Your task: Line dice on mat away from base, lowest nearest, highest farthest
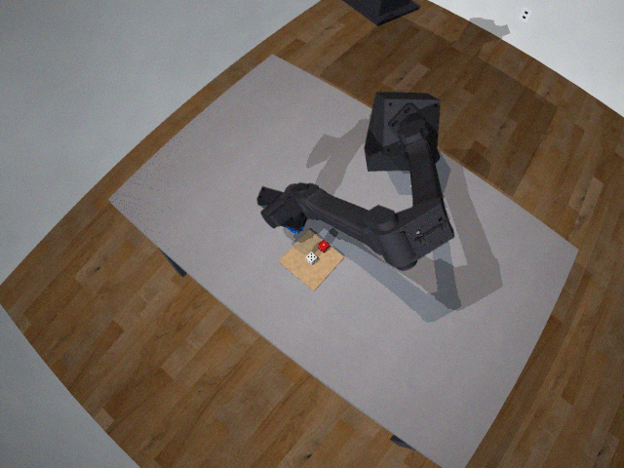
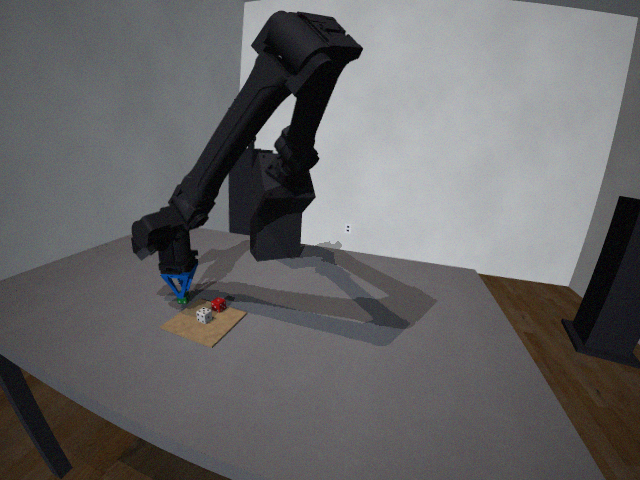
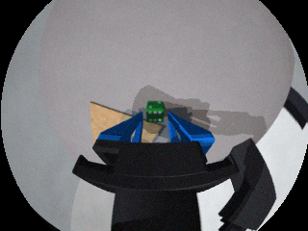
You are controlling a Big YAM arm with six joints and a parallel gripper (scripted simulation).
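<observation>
The green die is 2 cm below my hand. From my hand the other things lie so: tan mat: 11 cm to the left, 3 cm below, 2 cm ahead; then red die: 10 cm to the left, 3 cm behind, 1 cm below; then white die: 11 cm to the left, 2 cm ahead, 1 cm below.
</observation>
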